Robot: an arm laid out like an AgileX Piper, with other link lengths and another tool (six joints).
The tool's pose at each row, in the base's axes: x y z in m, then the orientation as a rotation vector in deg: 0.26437 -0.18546 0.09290 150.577 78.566 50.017; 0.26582 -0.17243 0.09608 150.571 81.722 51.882; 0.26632 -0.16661 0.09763 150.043 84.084 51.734; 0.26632 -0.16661 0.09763 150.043 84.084 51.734; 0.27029 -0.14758 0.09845 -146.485 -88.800 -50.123; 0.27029 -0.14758 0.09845 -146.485 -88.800 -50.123; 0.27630 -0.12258 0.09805 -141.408 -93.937 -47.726
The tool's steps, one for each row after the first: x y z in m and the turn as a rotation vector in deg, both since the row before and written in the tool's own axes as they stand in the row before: 0.01212 -0.00588 0.00076 1.672 1.919 -1.147; 0.00545 -0.00258 0.00041 0.984 0.307 -1.247; 0.00000 0.00000 0.00000 0.000 0.000 0.000; 0.01689 -0.00737 0.00626 2.946 0.699 -3.052; 0.00000 0.00000 0.00000 0.000 0.000 0.000; 0.02212 -0.00777 0.01056 3.493 0.657 -3.765
